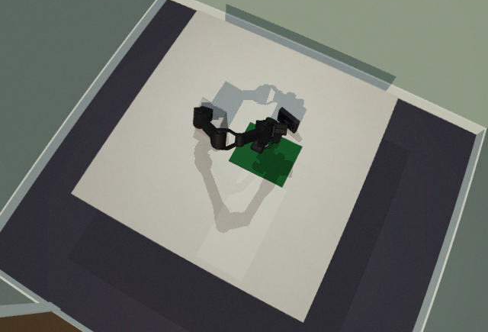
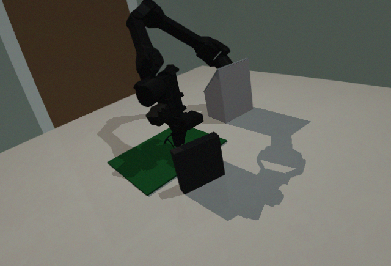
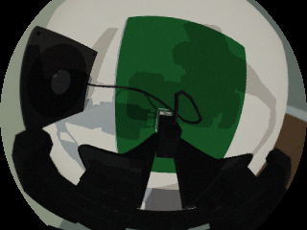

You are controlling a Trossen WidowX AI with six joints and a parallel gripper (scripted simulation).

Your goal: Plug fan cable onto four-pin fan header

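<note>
Now: gripper tip 10 mm below the dark plug and 10 mm short of it. Round my gripper tip: green board (60 mm below, 40 mm to the right, 30 mm ahead); then pale fan header (40 mm below, 10 mm ahead); then black square fan (140 mm to the left, 70 mm ahead, 20 mm above).
</note>
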